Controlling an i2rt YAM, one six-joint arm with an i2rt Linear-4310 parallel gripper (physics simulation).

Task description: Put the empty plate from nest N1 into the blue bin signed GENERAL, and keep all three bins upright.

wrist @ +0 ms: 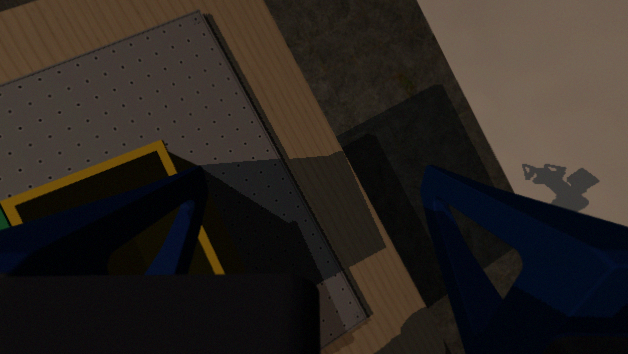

In view: the gripper [314, 178] and a yellow-rimmed bin [150, 163].
